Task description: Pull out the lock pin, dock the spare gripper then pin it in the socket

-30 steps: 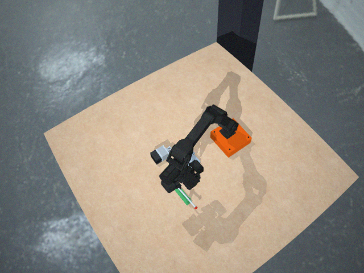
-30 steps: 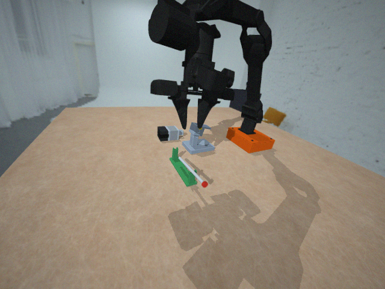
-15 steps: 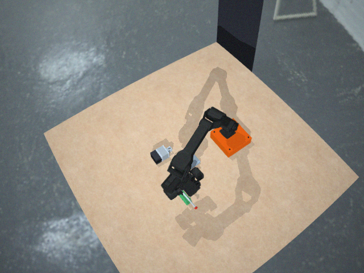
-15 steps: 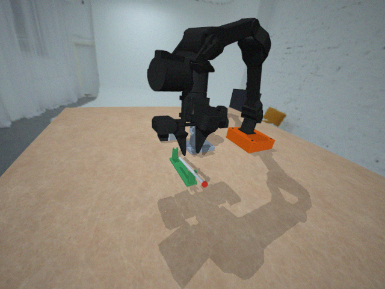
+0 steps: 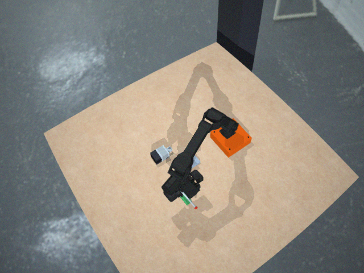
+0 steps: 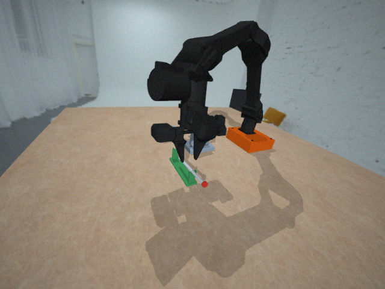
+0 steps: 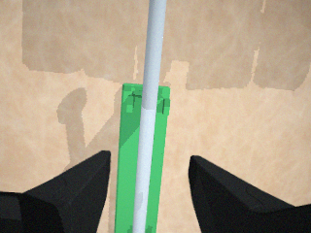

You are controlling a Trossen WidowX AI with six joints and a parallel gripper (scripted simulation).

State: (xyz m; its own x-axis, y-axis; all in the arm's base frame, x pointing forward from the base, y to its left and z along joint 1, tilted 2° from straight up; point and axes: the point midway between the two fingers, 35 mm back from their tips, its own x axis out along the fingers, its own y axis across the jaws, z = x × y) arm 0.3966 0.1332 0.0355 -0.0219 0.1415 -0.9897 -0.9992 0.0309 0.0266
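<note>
Now: the green cradle 40 mm to the right of my gripper tip and 40 mm below it. The rest, counted from my gripper tip: spare gripper (270 mm to the right, 60 mm behind, 40 mm below); mount (150 mm to the right, 130 mm behind, 10 mm below).
</note>
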